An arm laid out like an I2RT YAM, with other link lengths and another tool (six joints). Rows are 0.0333 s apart.
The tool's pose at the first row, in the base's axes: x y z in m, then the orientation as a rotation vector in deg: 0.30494, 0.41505, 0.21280, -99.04, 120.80, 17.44
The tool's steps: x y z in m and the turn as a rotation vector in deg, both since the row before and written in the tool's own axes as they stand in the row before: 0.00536, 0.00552, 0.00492, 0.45, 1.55, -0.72; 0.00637, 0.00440, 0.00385, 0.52, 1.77, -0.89; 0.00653, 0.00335, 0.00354, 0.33, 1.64, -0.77; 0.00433, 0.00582, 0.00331, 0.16, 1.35, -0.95; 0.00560, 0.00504, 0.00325, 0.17, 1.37, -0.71; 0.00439, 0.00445, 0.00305, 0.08, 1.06, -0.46; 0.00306, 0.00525, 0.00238, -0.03, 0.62, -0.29; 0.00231, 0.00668, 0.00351, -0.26, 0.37, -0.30; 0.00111, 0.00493, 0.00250, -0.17, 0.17, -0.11; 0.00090, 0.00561, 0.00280, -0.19, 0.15, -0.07; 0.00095, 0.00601, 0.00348, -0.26, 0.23, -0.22
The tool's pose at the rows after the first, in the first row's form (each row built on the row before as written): 0.29952, 0.41348, 0.20562, -100.28, 121.12, 15.48; 0.29492, 0.41012, 0.19912, -101.75, 121.40, 13.20; 0.29134, 0.40604, 0.19304, -103.13, 121.72, 11.25; 0.28566, 0.40417, 0.18777, -104.65, 121.69, 9.67; 0.28062, 0.40075, 0.18227, -105.91, 121.88, 8.10; 0.27630, 0.39815, 0.17748, -106.82, 122.12, 6.95; 0.27124, 0.39665, 0.17364, -107.42, 122.26, 6.35; 0.26505, 0.39630, 0.16875, -108.04, 122.30, 6.23; 0.26052, 0.39654, 0.16541, -108.33, 122.36, 6.24; 0.25538, 0.39713, 0.16176, -108.58, 122.45, 6.29; 0.24994, 0.39787, 0.15741, -109.06, 122.47, 6.32
